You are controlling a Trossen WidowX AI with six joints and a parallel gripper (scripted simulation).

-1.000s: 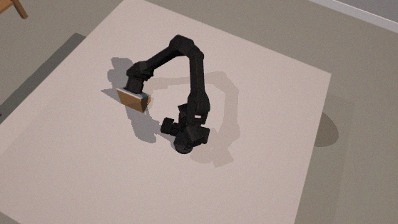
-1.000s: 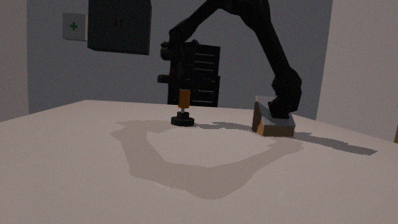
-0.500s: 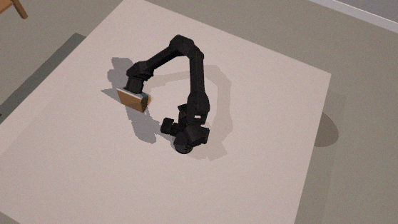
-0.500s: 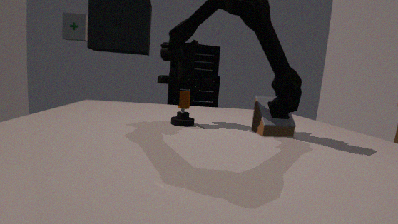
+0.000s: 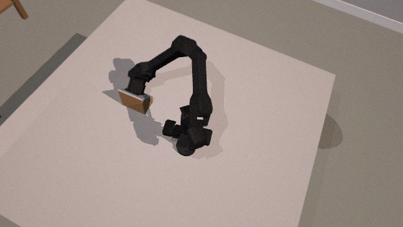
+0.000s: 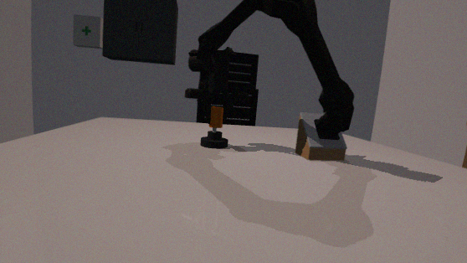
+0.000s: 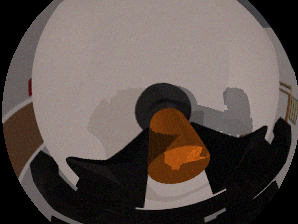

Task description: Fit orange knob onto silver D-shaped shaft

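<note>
The black round pedestal is 4 cm below my gripper tip. Also, from my gripper tip: orange knob 3 cm above.
</note>
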